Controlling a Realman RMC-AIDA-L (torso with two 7-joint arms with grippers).
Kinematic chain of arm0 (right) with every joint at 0, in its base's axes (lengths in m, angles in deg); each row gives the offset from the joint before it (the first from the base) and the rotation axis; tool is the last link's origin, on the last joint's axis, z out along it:
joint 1: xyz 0 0 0.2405 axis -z
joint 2: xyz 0 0 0 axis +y
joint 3: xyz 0 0 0.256 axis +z
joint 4: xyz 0 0 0 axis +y
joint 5: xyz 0 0 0.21 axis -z
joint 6: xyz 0 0 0 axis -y
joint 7: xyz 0 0 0.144 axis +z
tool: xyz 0 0 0
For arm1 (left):
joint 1: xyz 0 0 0.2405 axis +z
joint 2: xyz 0 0 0 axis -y
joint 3: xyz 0 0 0.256 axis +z
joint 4: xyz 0 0 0 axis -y
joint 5: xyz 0 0 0.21 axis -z
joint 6: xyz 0 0 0 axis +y
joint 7: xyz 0 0 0.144 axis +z
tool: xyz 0 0 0
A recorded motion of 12 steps. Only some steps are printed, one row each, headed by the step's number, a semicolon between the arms.
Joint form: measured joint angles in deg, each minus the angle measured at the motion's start. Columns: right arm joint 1, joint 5, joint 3, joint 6, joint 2, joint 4, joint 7; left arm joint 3, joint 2, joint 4, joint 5, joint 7, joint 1, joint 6.
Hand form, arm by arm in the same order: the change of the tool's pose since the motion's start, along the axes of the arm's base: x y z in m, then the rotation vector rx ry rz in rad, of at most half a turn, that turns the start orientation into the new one. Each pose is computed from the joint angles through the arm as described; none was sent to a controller.
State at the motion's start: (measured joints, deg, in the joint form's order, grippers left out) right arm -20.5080 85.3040 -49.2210 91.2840 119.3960 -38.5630 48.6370; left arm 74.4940 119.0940 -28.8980 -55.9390 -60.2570 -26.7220 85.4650
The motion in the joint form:
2: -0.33 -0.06 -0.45 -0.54 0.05 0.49 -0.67; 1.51 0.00 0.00 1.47 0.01 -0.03 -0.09
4: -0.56 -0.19 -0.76 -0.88 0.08 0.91 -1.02; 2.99 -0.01 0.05 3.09 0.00 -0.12 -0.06
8: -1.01 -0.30 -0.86 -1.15 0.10 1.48 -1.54; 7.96 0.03 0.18 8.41 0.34 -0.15 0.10
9: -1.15 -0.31 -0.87 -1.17 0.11 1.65 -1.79; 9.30 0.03 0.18 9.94 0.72 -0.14 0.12
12: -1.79 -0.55 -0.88 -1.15 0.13 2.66 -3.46; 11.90 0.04 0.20 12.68 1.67 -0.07 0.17
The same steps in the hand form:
2: -0.0009 0.0014 -0.0029 0.0004 -0.0065 0.0034; 0.0024 -0.0007 -0.0017 -0.0066 -0.0090 -0.0039
4: -0.0015 0.0022 -0.0050 -0.0005 -0.0081 0.0040; 0.0052 -0.0012 -0.0029 -0.0127 -0.0213 -0.0084
8: -0.0027 0.0038 -0.0068 0.0011 -0.0088 0.0076; 0.0128 -0.0046 -0.0076 -0.0307 -0.0597 -0.0214
9: -0.0032 0.0042 -0.0073 0.0021 -0.0095 0.0105; 0.0147 -0.0054 -0.0085 -0.0305 -0.0689 -0.0259
12: -0.0052 0.0056 -0.0097 0.0125 -0.0123 0.0274; 0.0179 -0.0076 -0.0109 -0.0297 -0.0823 -0.0358

